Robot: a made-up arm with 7 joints. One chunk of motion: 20 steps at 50 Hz.
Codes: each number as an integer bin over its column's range. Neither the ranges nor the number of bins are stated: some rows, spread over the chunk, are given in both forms.
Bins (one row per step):
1: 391 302 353 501 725 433
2: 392 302 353 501 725 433
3: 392 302 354 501 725 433
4: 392 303 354 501 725 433
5: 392 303 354 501 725 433
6: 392 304 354 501 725 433
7: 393 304 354 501 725 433
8: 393 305 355 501 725 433
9: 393 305 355 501 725 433
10: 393 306 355 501 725 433
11: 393 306 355 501 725 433
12: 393 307 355 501 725 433
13: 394 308 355 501 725 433
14: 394 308 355 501 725 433
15: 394 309 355 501 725 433
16: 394 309 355 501 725 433
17: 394 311 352 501 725 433
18: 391 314 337 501 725 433
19: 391 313 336 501 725 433
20: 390 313 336 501 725 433
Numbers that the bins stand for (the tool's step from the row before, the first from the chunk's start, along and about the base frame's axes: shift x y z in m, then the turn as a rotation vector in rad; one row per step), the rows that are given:
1: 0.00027 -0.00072 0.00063 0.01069 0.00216 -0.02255
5: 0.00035 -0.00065 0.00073 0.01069 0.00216 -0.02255
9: 0.00044 -0.00049 0.00082 0.01069 0.00216 -0.02255
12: 0.00044 -0.00034 0.00082 0.01069 0.00216 -0.02255
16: 0.00052 -0.00018 0.00082 0.01069 0.00216 -0.02255
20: 0.00018 0.00013 -0.00104 0.01069 0.00216 -0.02255
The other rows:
2: 0.00035 -0.00072 0.00063 0.01069 0.00216 -0.02255
3: 0.00035 -0.00072 0.00073 0.01069 0.00216 -0.02255
4: 0.00035 -0.00065 0.00073 0.01069 0.00216 -0.02255
6: 0.00035 -0.00057 0.00073 0.01069 0.00216 -0.02255
7: 0.00044 -0.00057 0.00073 0.01069 0.00216 -0.02255
8: 0.00044 -0.00049 0.00082 0.01069 0.00216 -0.02255
10: 0.00044 -0.00041 0.00082 0.01069 0.00216 -0.02255
11: 0.00044 -0.00041 0.00082 0.01069 0.00216 -0.02255
13: 0.00052 -0.00026 0.00082 0.01069 0.00216 -0.02255
14: 0.00052 -0.00026 0.00082 0.01069 0.00216 -0.02255
15: 0.00052 -0.00018 0.00082 0.01069 0.00216 -0.02255
17: 0.00052 -0.00003 0.00053 0.01069 0.00216 -0.02255
18: 0.00027 0.00020 -0.00094 0.01069 0.00216 -0.02255
19: 0.00027 0.00013 -0.00104 0.01069 0.00216 -0.02255

